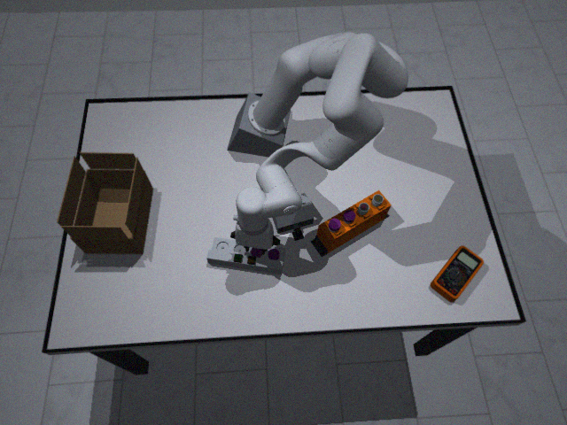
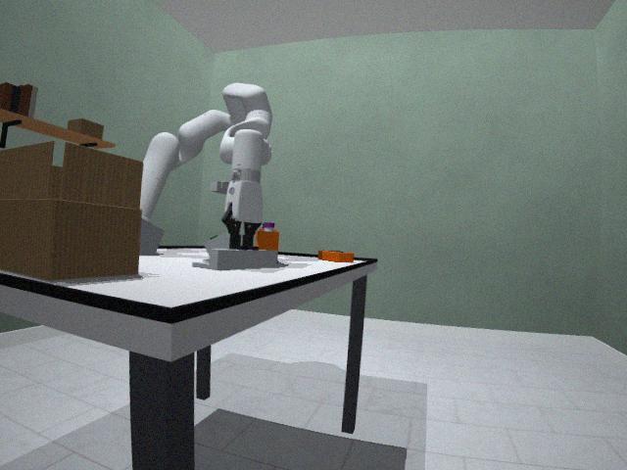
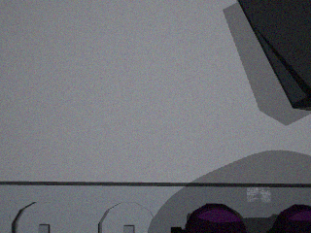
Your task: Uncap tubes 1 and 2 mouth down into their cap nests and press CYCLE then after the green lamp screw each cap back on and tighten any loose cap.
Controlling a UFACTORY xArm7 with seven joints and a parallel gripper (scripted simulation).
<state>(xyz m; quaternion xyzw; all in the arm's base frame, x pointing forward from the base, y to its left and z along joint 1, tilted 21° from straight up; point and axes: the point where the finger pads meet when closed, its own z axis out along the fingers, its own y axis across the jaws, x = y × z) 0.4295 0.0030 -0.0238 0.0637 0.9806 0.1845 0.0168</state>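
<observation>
Now: the purple cap 50 mm below my hand. Round my hand: blue key (160 mm behind, 110 mm to the left, 10 mm above); then green key (140 mm behind, 70 mm to the left, 10 mm above); then grey key housing (140 mm behind, 90 mm to the left, 10 mm below).
</observation>
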